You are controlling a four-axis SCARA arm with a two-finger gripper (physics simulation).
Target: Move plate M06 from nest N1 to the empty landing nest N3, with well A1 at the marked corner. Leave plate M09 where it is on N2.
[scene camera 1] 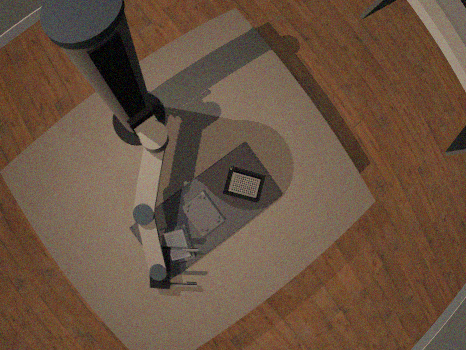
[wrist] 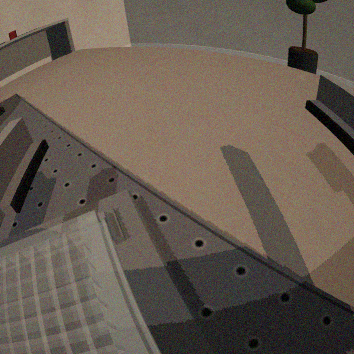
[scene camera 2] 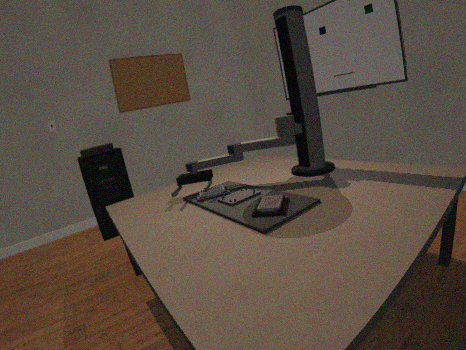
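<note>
A clear, pale well plate (scene camera 1: pixel 176 238) (scene camera 2: pixel 214 190) (wrist: pixel 50 285) sits on a grey nest at one end of the dark baseplate. An empty grey nest (scene camera 1: pixel 203 212) (scene camera 2: pixel 240 196) with small corner posts is in the middle. A beige well plate (scene camera 1: pixel 245 185) (scene camera 2: pixel 271 202) sits in a black nest (scene camera 1: pixel 241 198) at the other end. No readable label shows which plate is M06 or M09. My gripper (scene camera 1: pixel 197 267) (scene camera 2: pixel 188 191) (wrist: pixel 179 99) is open and empty, above the clear plate's end of the baseplate. In scene camera 1 one finger crosses over the clear plate; the other is beyond the baseplate.
The dark baseplate (scene camera 1: pixel 247 152) (scene camera 2: pixel 305 201) (wrist: pixel 220 280) has rows of holes and lies on the beige table (scene camera 1: pixel 310 200) (scene camera 2: pixel 240 280) (wrist: pixel 175 100). The arm's column (scene camera 1: pixel 110 65) (scene camera 2: pixel 307 100) stands behind it. Arm shadows fall across the baseplate and table.
</note>
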